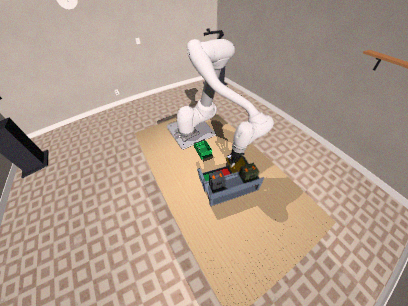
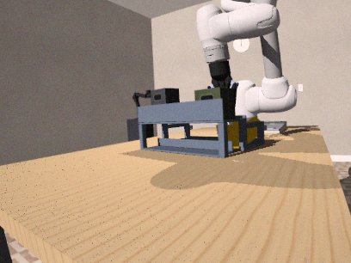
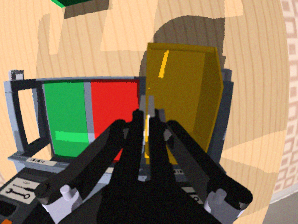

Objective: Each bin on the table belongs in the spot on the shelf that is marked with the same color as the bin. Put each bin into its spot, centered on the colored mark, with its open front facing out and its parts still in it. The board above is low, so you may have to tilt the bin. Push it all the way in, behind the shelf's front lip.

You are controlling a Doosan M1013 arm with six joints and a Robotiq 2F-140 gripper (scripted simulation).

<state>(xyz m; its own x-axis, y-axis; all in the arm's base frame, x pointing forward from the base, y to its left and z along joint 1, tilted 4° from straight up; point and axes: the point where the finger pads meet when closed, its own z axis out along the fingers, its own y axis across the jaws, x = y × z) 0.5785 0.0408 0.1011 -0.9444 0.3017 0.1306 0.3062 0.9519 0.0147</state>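
Right now the yellow bin is 5 cm to the left of my hand and 4 cm below it. The rest, counted from my hand: dark box: 22 cm to the right, 8 cm ahead, 7 cm above; then green bin: 31 cm behind, 6 cm below, 5 cm to the right.
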